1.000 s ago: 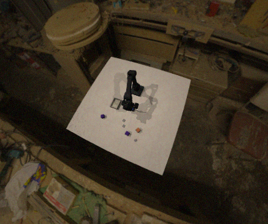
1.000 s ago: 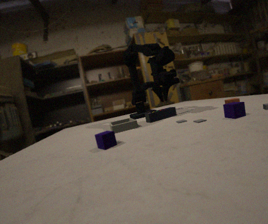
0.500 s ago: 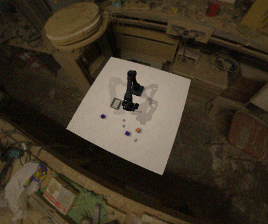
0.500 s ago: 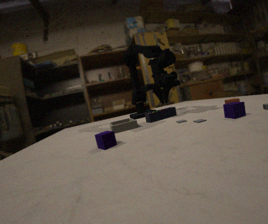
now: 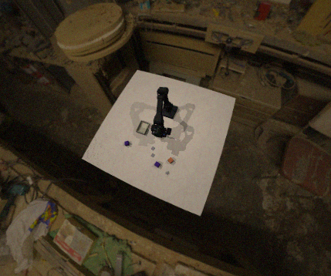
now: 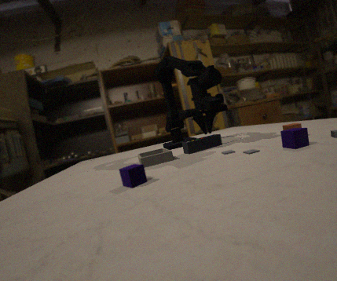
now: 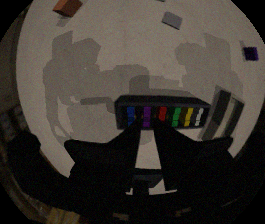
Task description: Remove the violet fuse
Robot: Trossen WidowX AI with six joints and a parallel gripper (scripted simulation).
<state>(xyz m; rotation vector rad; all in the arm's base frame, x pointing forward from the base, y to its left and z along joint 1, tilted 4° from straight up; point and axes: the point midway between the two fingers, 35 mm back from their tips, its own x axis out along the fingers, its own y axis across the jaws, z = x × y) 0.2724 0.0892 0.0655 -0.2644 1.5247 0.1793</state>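
Right now my gripper tip is 3 cm above the violet fuse. Also, from my gripper tip: grey tray 4 cm ahead, 22 cm to the right, 5 cm below; then orange-brown block 18 cm ahead, 21 cm to the left, 3 cm below.
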